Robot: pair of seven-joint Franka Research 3 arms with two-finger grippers.
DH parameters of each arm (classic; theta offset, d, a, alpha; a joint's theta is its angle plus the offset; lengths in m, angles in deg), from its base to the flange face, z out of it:
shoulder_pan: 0 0.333 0 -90
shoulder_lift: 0 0 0 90
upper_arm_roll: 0 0.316 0.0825 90
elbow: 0 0 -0.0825 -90
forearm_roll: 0 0.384 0 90
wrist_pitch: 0 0 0.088 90
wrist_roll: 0 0.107 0 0
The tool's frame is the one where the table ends.
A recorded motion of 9 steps. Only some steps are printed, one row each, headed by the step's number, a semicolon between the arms.
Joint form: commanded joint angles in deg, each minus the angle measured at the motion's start. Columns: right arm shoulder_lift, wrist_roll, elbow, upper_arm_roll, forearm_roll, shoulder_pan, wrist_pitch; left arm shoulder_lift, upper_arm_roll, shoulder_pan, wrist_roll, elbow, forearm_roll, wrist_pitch.
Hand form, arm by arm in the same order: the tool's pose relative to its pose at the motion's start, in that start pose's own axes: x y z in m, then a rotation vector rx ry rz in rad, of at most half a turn. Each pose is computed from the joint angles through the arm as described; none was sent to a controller.
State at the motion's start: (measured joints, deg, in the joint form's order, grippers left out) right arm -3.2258 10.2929 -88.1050 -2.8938 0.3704 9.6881 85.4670; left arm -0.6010 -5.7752 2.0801 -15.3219 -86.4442 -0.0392 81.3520
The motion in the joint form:
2: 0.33 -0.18 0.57 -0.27 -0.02 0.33 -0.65; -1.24 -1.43 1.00 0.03 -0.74 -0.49 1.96
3: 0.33 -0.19 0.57 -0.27 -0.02 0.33 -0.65; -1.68 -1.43 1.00 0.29 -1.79 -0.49 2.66
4: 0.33 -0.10 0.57 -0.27 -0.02 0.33 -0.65; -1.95 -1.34 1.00 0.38 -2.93 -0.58 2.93
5: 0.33 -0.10 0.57 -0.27 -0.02 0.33 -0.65; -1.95 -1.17 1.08 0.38 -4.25 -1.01 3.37
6: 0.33 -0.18 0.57 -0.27 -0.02 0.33 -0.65; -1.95 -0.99 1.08 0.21 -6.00 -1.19 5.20
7: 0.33 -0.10 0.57 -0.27 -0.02 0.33 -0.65; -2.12 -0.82 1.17 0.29 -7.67 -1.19 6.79
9: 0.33 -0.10 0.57 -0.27 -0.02 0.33 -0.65; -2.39 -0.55 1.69 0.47 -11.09 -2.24 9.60
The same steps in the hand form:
2: 0.0005 -0.0006 -0.0005 -0.0017 -0.0070 -0.0042; -0.0051 0.0047 -0.0081 -0.0162 0.0399 0.0090
3: 0.0005 -0.0006 -0.0005 -0.0017 -0.0070 -0.0044; -0.0059 0.0048 -0.0046 -0.0156 0.0416 0.0133
4: 0.0005 -0.0006 -0.0005 -0.0017 -0.0070 -0.0028; -0.0063 0.0041 0.0017 -0.0139 0.0312 0.0133
5: 0.0005 -0.0006 -0.0005 -0.0017 -0.0070 -0.0028; -0.0046 0.0030 0.0117 -0.0175 0.0143 0.0095
6: 0.0005 -0.0006 -0.0005 -0.0017 -0.0070 -0.0042; -0.0005 0.0026 0.0230 -0.0213 0.0148 0.0031
7: 0.0005 -0.0006 -0.0005 -0.0017 -0.0070 -0.0028; 0.0021 0.0007 0.0326 -0.0218 0.0163 -0.0006
9: 0.0005 -0.0006 -0.0005 -0.0017 -0.0070 -0.0028; 0.0064 -0.0039 0.0539 -0.0387 0.0059 -0.0126

